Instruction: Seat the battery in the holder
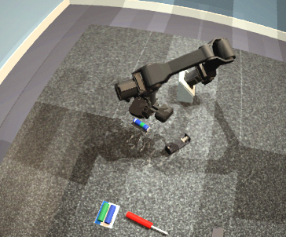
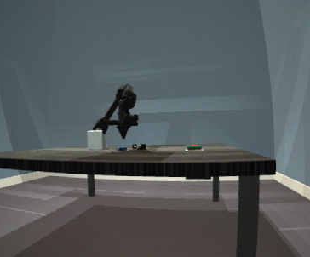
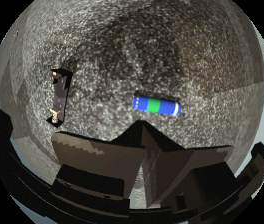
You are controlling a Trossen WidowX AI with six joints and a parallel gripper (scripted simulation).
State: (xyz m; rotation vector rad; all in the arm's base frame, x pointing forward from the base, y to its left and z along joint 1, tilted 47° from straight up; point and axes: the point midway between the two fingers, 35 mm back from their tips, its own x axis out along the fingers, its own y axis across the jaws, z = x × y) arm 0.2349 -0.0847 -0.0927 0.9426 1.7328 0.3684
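Right now my gripper tip is 6 cm above the battery, 2 cm to the left of it and 1 cm past it. Also, from my gripper tip: red-handled screwdriver (39 cm ahead, 10 cm to the left, 5 cm below).
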